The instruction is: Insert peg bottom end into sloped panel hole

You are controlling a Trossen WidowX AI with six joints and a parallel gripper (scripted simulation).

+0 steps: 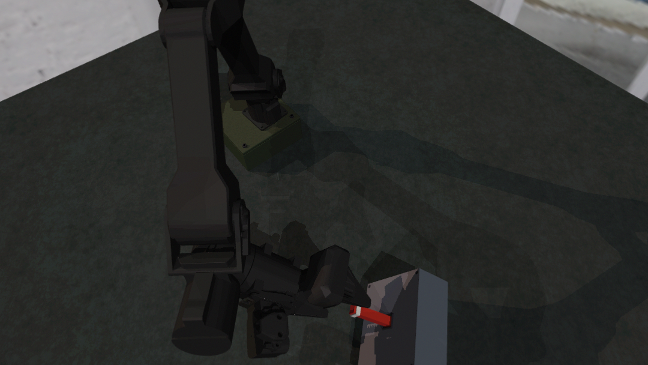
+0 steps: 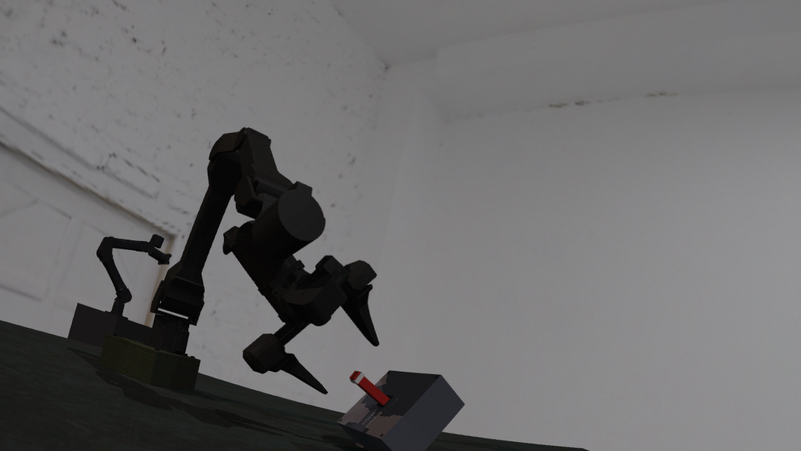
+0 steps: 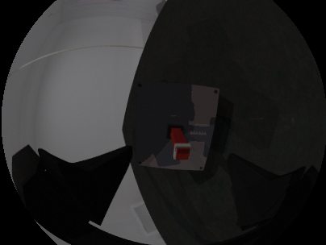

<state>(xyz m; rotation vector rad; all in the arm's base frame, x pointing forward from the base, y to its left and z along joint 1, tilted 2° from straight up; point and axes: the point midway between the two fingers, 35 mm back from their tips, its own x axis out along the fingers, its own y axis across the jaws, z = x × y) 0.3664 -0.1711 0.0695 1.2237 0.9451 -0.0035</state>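
Right now my gripper tip is 20 mm short of the red peg, 20 mm to the right of it and 20 mm above it. From my gripper tip the other things lie so: sloped panel 60 mm ahead, 50 mm to the left, 50 mm below.
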